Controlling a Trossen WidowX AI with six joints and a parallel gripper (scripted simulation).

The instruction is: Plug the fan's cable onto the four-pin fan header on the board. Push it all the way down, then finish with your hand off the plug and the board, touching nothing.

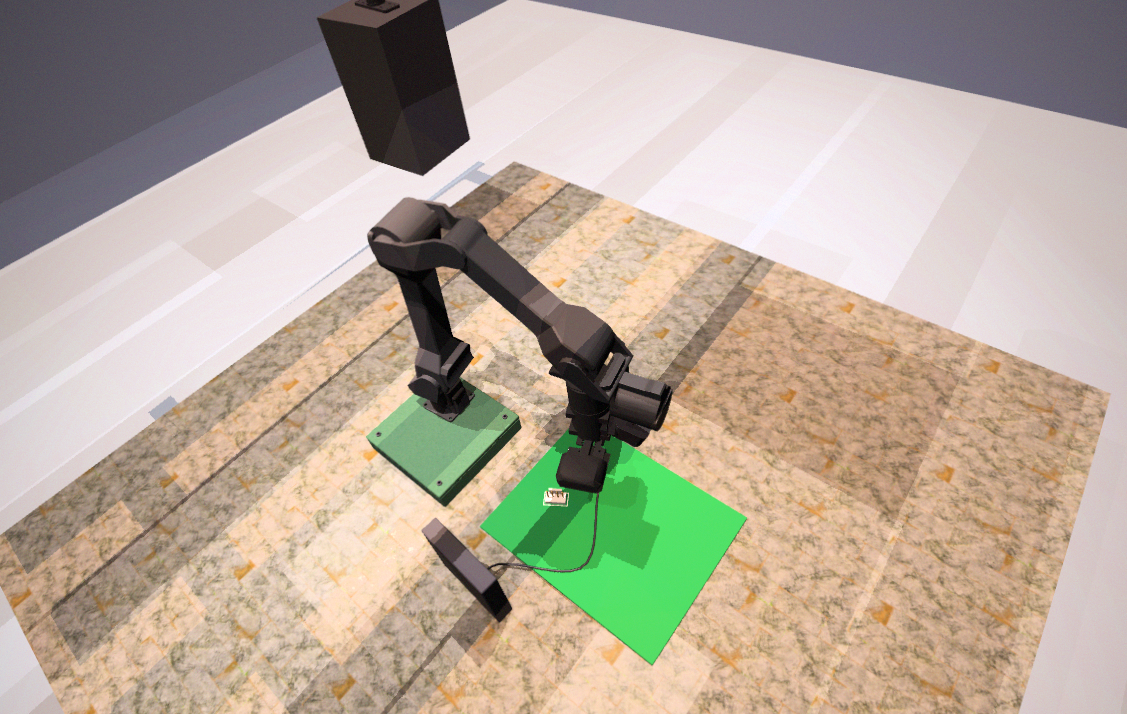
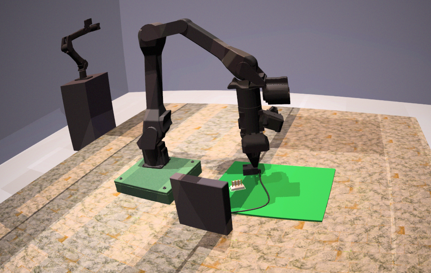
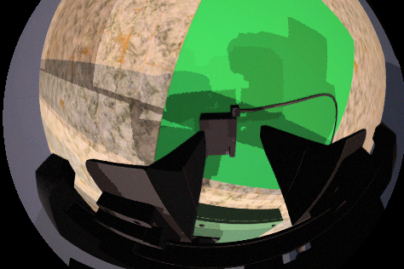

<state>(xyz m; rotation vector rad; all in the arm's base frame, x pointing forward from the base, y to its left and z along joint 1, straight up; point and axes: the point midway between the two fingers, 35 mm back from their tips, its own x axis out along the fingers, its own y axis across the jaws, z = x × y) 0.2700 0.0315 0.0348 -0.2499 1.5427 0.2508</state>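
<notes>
My gripper tip is 20 mm past the dark fan plug, 10 mm to the right of it and 20 mm above it. From my gripper tip the other things lie so: green board: 60 mm ahead, 70 mm to the right, 50 mm below; dark fan: 50 mm behind, 230 mm to the right, 20 mm above; four-pin fan header: 30 mm behind, 80 mm to the right, 40 mm below.
</notes>
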